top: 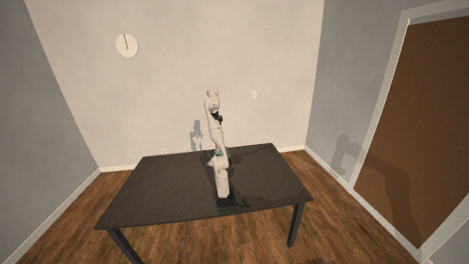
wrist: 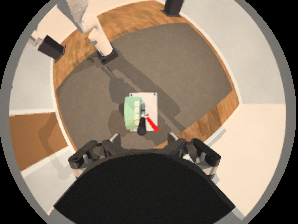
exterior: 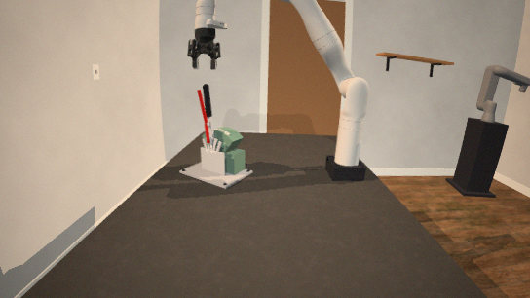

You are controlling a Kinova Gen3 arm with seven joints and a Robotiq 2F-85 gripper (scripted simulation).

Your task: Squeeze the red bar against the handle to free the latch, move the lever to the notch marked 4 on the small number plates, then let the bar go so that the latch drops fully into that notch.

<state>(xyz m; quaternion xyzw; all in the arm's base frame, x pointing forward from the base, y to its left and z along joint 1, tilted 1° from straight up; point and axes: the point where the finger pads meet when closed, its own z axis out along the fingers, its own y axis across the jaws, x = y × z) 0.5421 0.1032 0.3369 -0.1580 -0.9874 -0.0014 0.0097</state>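
The red bar lies 210 mm below my hand, 20 mm to the left of it and 10 mm behind it.
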